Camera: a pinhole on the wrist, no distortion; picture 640 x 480 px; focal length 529.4 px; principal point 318.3 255.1 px. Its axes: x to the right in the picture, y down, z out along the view. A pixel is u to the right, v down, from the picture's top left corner.
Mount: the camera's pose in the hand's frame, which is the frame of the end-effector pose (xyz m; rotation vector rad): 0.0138 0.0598 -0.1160 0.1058 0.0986 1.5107
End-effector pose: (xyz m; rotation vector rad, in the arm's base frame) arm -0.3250 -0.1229 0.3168 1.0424 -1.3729 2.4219
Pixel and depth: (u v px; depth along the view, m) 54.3 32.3 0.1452
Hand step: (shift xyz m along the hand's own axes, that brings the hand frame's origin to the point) 0.0891 -0.0172 0.0199
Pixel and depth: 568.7 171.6 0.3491
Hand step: 0.1234 0.2186 0.2230
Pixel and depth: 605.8 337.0 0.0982
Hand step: 0.0147 0.1131 -0.0166
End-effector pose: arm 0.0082 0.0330 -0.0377 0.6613 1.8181 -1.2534
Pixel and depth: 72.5 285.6 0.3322
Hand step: 0.0293 -0.0959 0.2157
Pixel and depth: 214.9 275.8 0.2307
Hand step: 0.0324 0.0134 0.1139
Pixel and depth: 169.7 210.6 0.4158
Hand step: 0.0959 -0.0622 0.2916
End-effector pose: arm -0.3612 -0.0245 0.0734 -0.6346 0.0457 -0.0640
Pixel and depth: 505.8 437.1 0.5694
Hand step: -0.0939 0.2675 0.4743
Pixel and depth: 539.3 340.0 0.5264
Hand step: 0.0117 0.2796 0.4171
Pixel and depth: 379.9 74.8 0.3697
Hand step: 0.1892 0.0925 0.2341
